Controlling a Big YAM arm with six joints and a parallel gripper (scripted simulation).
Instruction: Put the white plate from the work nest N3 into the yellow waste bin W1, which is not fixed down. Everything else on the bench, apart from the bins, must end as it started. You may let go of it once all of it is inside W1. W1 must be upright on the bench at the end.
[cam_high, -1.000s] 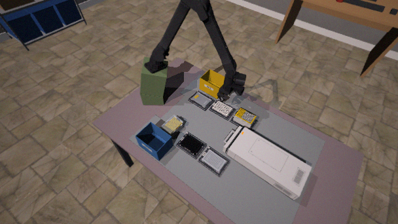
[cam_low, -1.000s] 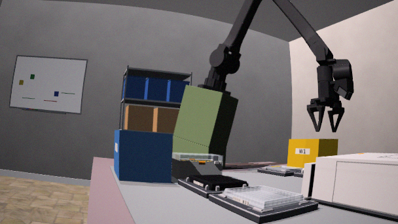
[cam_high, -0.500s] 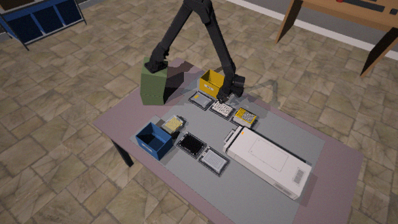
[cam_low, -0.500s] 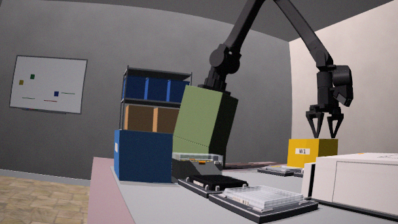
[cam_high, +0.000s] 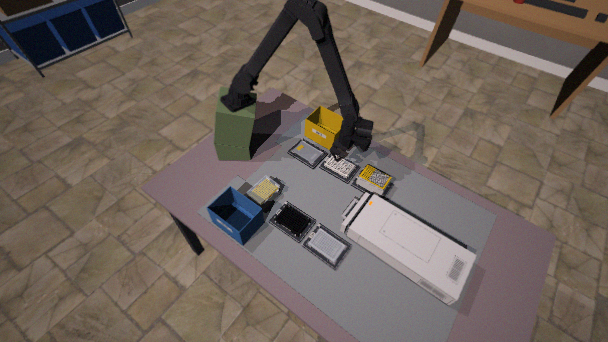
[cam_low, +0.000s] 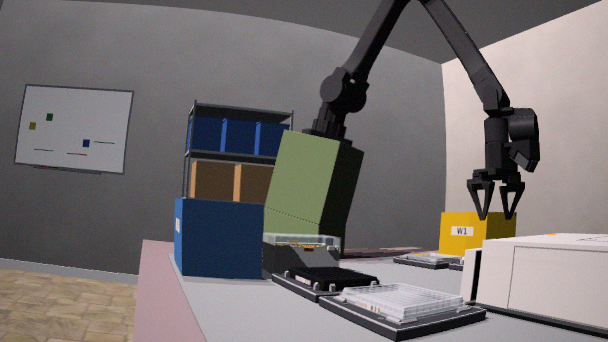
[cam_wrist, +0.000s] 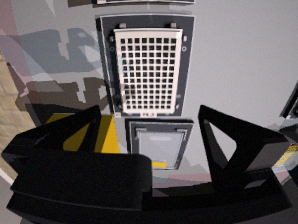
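The white plate is 9 cm below my hand. The rest, counted from my hand: grey lidded plate: 17 cm behind, 5 cm to the right, 9 cm below; then yellow tip box: 17 cm ahead, 3 cm to the left, 6 cm below; then dark nest N3: 10 cm below.
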